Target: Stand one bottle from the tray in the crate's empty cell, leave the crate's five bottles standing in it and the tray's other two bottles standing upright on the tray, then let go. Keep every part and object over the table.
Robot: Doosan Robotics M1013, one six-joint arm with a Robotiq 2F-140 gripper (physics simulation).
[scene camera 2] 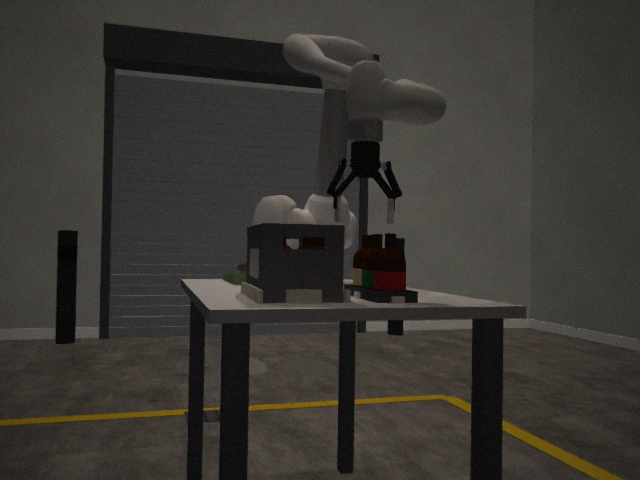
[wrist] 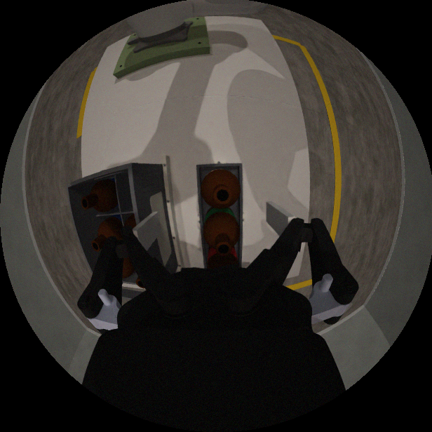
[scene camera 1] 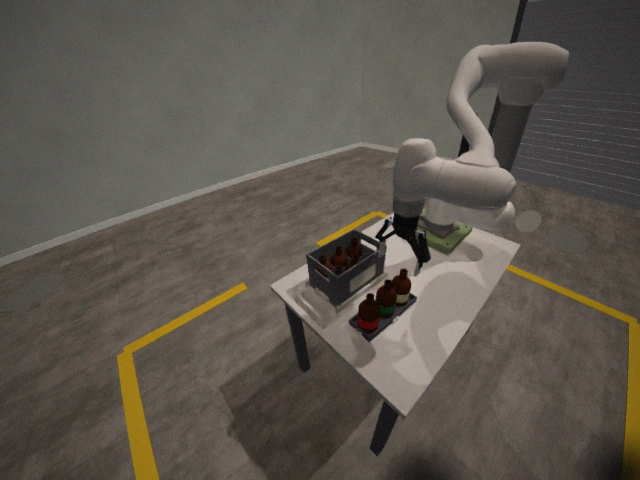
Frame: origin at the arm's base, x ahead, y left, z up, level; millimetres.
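Where they show: gripper, fingertip midpoint: [scene camera 2: 364,222] [scene camera 1: 398,264]; arm's base, origin of the base link: [scene camera 1: 437,227].
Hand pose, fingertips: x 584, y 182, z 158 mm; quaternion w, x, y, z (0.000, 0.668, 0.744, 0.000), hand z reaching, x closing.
Note:
Each offset is from my fingertips to the top centre of the thing. Level surfaces: height alone.
My gripper [scene camera 1: 399,260] [scene camera 2: 363,218] [wrist: 212,216] is open and empty, pointing down. Its fingertips are above the level of the bottle tops, one on either side of the tray's line in the wrist view. Three brown bottles stand upright on the dark tray {166 mm down, 67 mm ahead, 22 mm left} [scene camera 1: 413,299] [scene camera 2: 379,296]: a cream-label bottle {32 mm down, 22 mm back, 14 mm left} [scene camera 1: 401,290] [wrist: 220,185] nearest the robot base, a green-label bottle {32 mm down, 64 mm ahead, 18 mm left} [scene camera 1: 386,302] [wrist: 221,231] in the middle, and a red-label bottle {32 mm down, 159 mm ahead, 26 mm left} [scene camera 1: 368,316] [scene camera 2: 390,279] at the far end. The grey crate {17 mm down, 71 mm ahead, 199 mm right} [scene camera 1: 330,289] [scene camera 2: 294,268] holds several brown bottles; its empty cell cannot be made out.
The crate stands beside the tray, with a narrow gap between them. One finger overlaps the crate's tray-side wall in the wrist view. The green base plate [scene camera 1: 448,241] [wrist: 165,56] carries the arm at the table's back. The white table {192 mm down} [scene camera 1: 454,310] has its edge beyond the crate.

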